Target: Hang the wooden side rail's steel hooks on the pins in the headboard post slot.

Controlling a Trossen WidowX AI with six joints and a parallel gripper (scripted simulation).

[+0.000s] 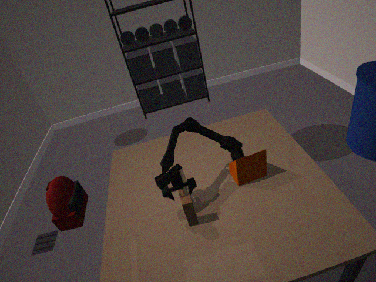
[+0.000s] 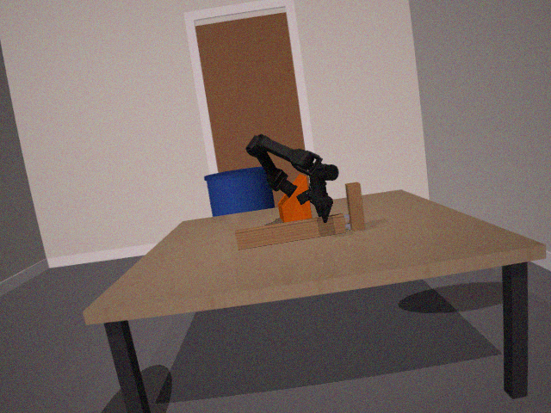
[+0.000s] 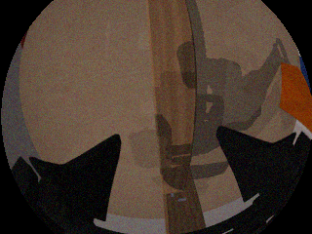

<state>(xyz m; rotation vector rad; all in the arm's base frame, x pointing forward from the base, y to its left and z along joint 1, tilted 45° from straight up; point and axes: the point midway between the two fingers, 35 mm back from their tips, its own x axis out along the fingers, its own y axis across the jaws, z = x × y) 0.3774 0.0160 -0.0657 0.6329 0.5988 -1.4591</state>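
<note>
Now: the headboard post 130 mm to the left of my gripper tip, 30 mm above it and 20 mm behind it.
</note>
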